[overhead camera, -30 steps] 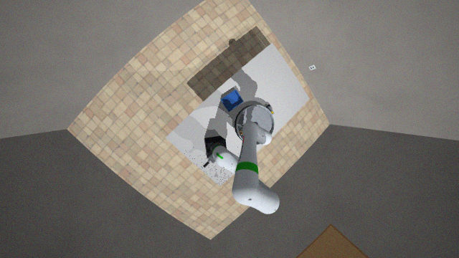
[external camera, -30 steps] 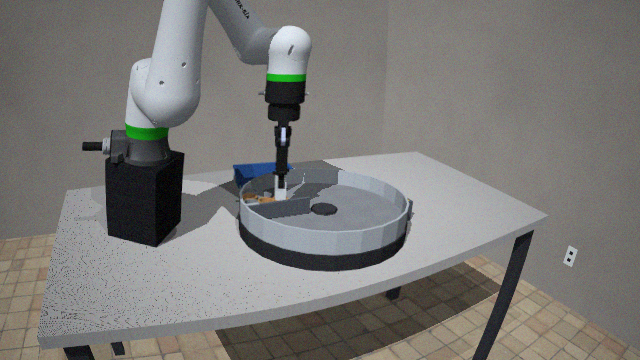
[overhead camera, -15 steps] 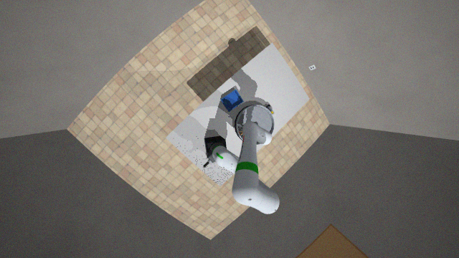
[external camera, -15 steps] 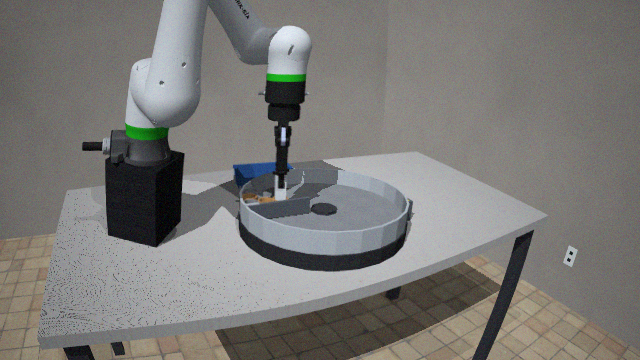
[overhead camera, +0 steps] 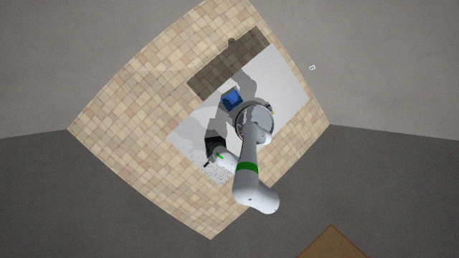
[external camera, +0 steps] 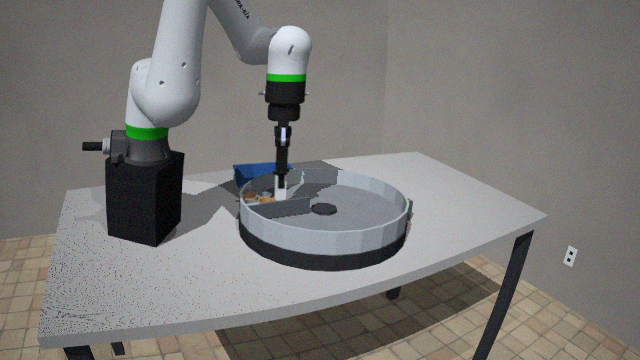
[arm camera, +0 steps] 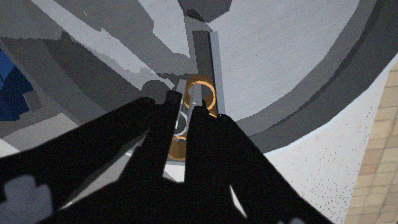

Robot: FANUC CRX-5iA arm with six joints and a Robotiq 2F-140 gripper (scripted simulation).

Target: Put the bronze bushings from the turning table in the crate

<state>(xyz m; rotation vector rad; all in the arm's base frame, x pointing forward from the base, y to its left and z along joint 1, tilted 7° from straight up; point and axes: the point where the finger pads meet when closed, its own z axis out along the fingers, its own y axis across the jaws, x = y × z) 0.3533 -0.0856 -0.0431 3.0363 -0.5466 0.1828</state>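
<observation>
Now: the blue crate 32 cm to the left of my hand, 9 cm below it and 8 cm ahead of it. The rest, counted from my hand: grey turning table: 12 cm ahead, 7 cm below, 3 cm to the right.
</observation>
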